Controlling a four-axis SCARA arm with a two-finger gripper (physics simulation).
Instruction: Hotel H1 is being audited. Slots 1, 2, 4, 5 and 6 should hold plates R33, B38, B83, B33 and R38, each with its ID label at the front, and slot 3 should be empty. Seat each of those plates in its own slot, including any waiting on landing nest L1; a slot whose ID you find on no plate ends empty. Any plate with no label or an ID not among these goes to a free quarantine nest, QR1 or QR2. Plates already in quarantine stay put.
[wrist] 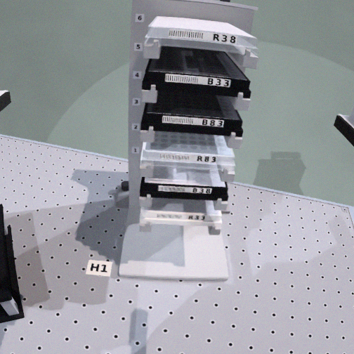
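Observation:
Hotel H1 (pixel 205 257) stands in the middle with plates at six levels, labels facing me. From the top they are clear plate R38 (pixel 200 36), black B33 (pixel 196 81), black B83 (pixel 192 121), clear R83 (pixel 187 158), black B38 (pixel 184 190) and pale R33 (pixel 181 217). By their order these are slots 6 down to 1, with R83 in slot 3. My gripper (pixel 176 79) is open and empty, its fingertips at the far left and right edges of the view, wide apart in front of the hotel. L1, QR1 and QR2 do not show.
The H1 tag (pixel 99 268) lies left of the hotel's base. Part of a black object (pixel 11 280) stands at the lower left edge. A dark knob (pixel 125 186) shows beside the hotel's back panel. The perforated table (pixel 280 280) ends behind the hotel, with green floor beyond.

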